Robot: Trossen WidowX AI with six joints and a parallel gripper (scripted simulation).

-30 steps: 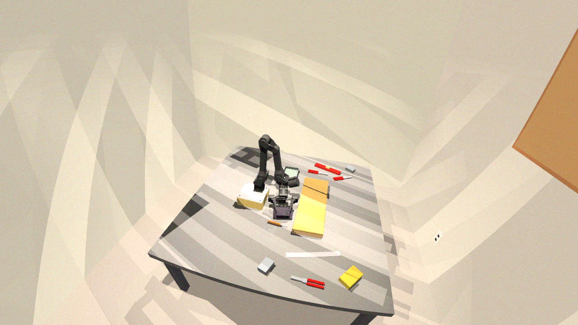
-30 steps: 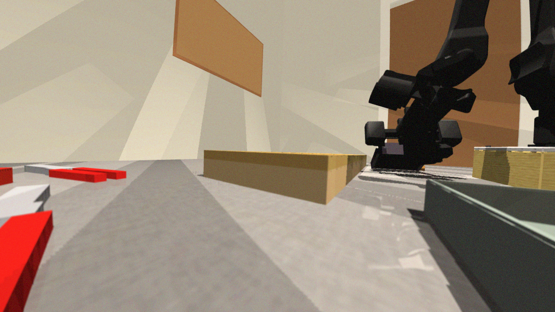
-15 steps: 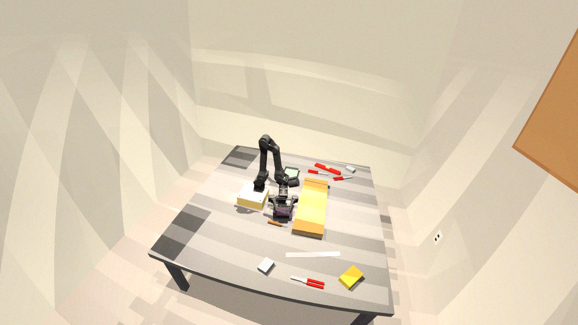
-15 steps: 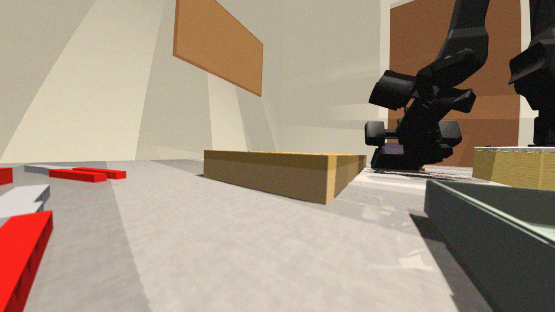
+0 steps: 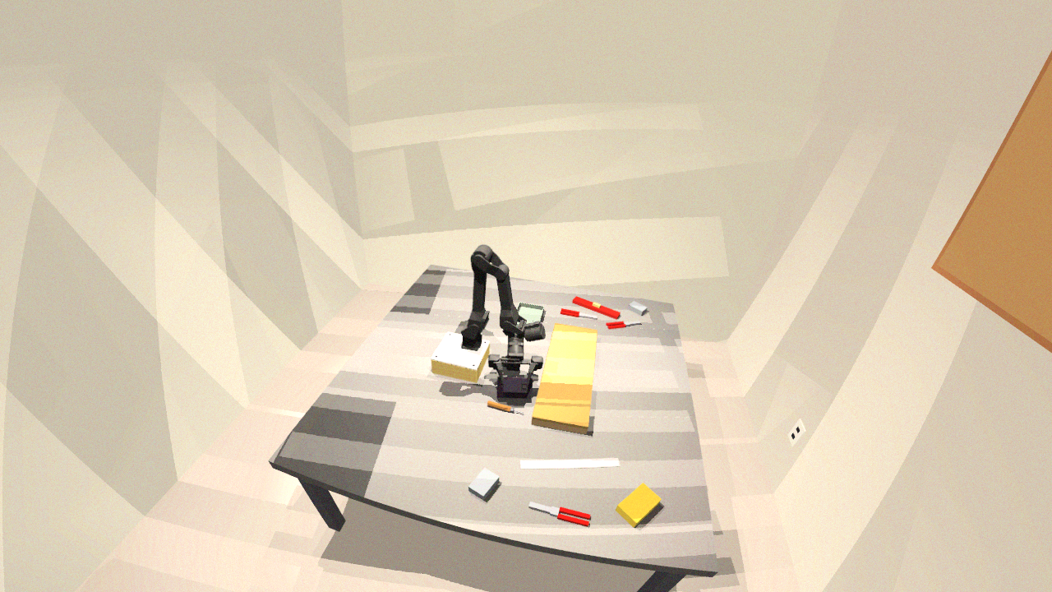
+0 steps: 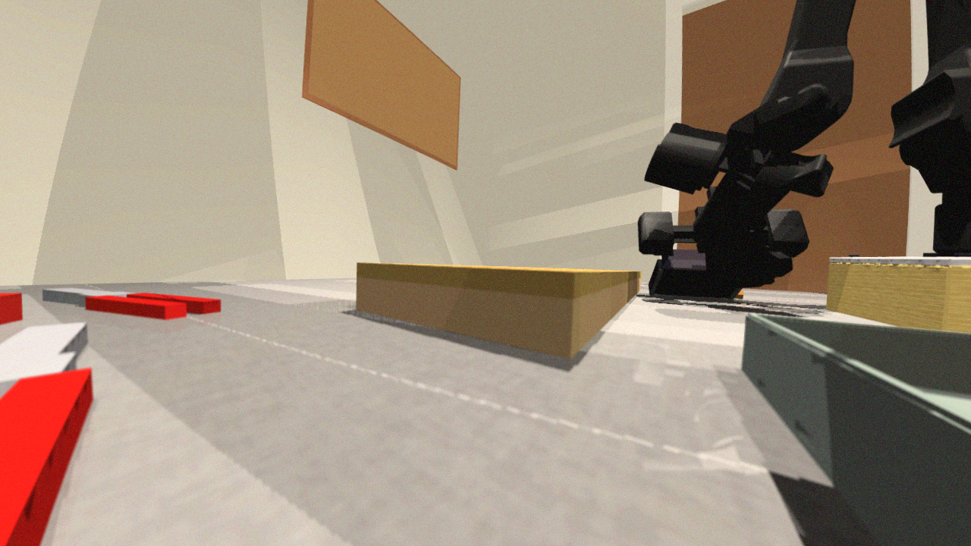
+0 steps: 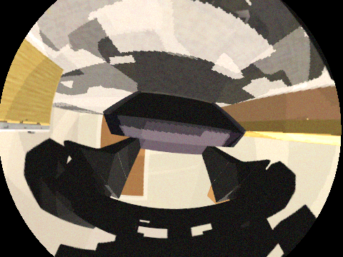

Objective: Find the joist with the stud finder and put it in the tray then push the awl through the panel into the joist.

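My gripper tip is now 6 cm to the left of the awl, 6 cm above it and 1 cm past it. The rest, counted from my gripper tip: white strip (24 cm to the right, 21 cm ahead, 6 cm below); then pale green tray (47 cm to the left, 5 cm below, 2 cm behind); then stud finder (1 cm below, 1 cm ahead).
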